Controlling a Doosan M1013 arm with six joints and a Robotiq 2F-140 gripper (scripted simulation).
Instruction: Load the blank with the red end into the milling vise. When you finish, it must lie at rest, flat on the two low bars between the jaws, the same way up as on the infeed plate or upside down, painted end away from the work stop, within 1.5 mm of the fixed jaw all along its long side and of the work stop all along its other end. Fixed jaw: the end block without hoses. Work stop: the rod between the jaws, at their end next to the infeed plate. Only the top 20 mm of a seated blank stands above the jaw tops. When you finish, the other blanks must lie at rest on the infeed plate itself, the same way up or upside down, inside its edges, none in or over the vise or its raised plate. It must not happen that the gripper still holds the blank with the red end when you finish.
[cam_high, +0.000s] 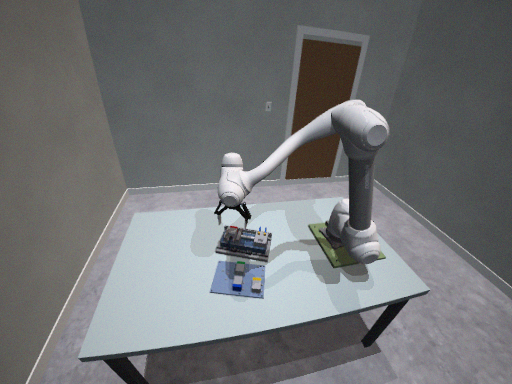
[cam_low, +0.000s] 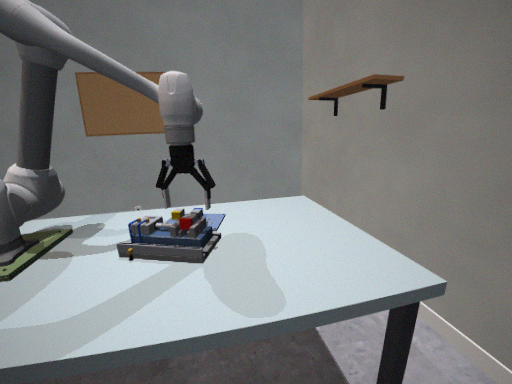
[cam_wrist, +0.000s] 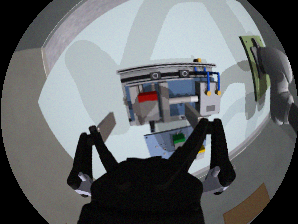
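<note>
Now: hand 60 mm above the red-ended blank. The rest, counted from my hand: milling vise: 60 mm behind, 30 mm to the left, 120 mm below; blue-ended blank: 40 mm ahead, 290 mm to the left, 130 mm below; green-ended blank: 10 mm ahead, 200 mm to the left, 130 mm below.
</note>
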